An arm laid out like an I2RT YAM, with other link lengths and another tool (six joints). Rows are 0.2 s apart.
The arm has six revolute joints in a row. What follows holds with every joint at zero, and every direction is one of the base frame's. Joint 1 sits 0.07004 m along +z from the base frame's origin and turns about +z. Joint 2 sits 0.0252 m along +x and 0.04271 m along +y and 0.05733 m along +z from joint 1 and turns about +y. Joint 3 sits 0.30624 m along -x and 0.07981 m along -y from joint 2 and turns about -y. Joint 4 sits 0.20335 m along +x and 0.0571 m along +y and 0.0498 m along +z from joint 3 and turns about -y. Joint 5 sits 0.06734 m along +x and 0.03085 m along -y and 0.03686 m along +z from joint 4 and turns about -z. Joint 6 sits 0.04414 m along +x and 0.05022 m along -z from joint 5 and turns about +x. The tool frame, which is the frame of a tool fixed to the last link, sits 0.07 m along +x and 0.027 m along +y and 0.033 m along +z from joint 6; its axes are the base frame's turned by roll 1.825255, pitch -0.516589 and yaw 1.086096 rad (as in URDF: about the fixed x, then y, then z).
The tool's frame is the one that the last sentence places.
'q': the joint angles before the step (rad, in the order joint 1, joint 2, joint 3, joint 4, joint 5, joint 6). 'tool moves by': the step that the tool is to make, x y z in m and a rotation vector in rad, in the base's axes. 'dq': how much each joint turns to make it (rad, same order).
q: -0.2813 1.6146 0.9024 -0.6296 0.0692 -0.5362
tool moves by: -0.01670 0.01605 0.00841 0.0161 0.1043 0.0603
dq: 0.0465 -0.0183 0.0454 -0.1675 0.0084 -0.0156
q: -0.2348 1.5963 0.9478 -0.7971 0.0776 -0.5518
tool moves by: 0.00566 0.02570 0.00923 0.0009 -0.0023 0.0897
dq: 0.1065 -0.0046 0.0423 -0.0461 0.0008 0.0168
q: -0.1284 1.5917 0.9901 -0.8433 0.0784 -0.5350
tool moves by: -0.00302 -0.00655 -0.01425 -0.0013 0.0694 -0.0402
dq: -0.0205 0.0477 -0.0145 -0.0080 0.0126 0.0187
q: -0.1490 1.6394 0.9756 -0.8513 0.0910 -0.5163
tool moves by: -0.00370 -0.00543 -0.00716 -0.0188 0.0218 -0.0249
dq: -0.0126 0.0099 -0.0225 0.0126 0.0225 0.0114
